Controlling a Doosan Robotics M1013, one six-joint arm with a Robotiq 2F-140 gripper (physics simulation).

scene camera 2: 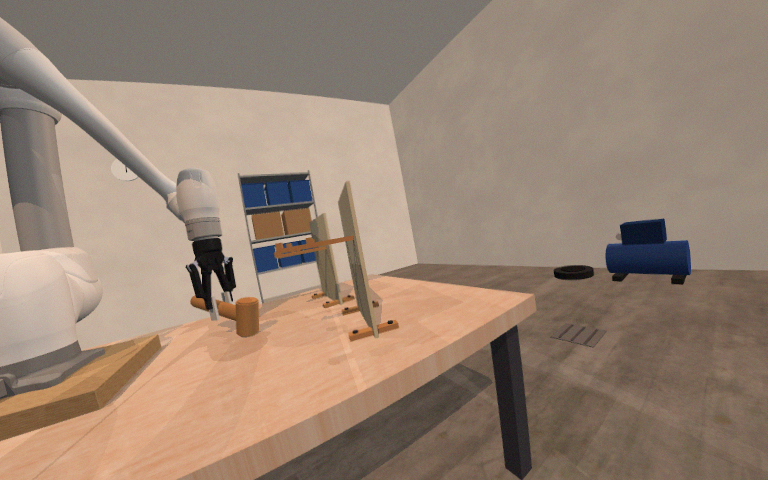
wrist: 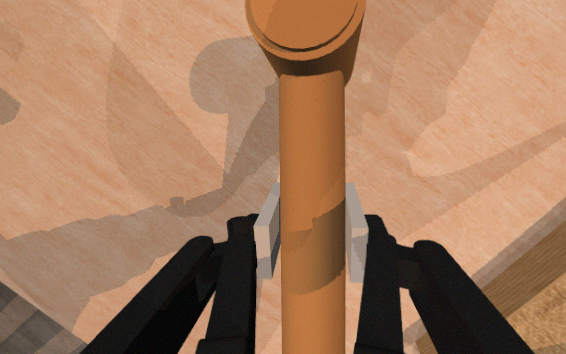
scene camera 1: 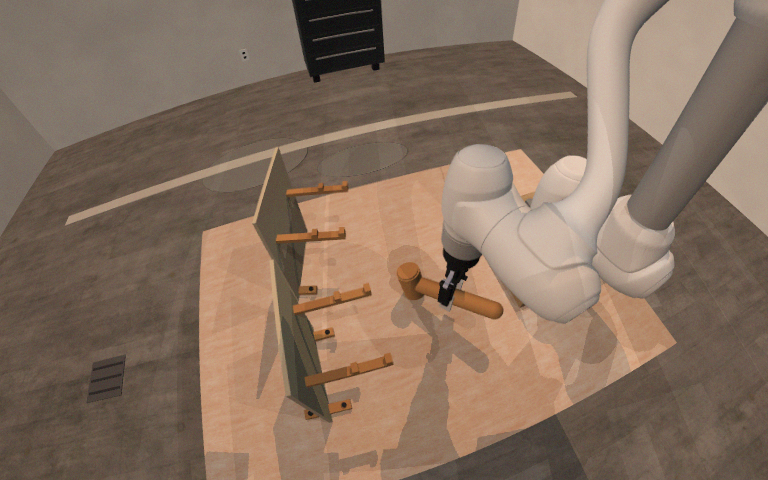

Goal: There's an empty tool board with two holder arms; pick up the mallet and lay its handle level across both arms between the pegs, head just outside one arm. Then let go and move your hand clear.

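Note:
The orange-brown mallet has an upright cylindrical head (scene camera 1: 408, 280) (scene camera 2: 247, 316) (wrist: 307, 25) and a thick handle (scene camera 1: 481, 303) (scene camera 2: 199, 302) (wrist: 312, 130). My gripper (scene camera 1: 447, 300) (scene camera 2: 220, 305) (wrist: 313, 202) is shut on the handle, one pad on each side. The mallet's shadow lies apart from it in scene camera 1, so it appears a little above the table. The handle looks roughly level, with the head toward the boards. Two upright greenish boards each carry two empty orange arms with pegs: one board (scene camera 1: 274, 198) (scene camera 2: 358, 271) and another (scene camera 1: 291, 339) (scene camera 2: 323, 254).
The boards stand on wooden feet (scene camera 1: 339, 405) (scene camera 2: 386, 326) on the wooden table (scene camera 1: 226, 339) (scene camera 2: 283, 396). The arms (scene camera 1: 331, 300) (scene camera 1: 348, 370) (scene camera 1: 317, 189) (scene camera 1: 310, 235) stick out toward the robot. A wooden base block (scene camera 2: 113, 384) is under the robot.

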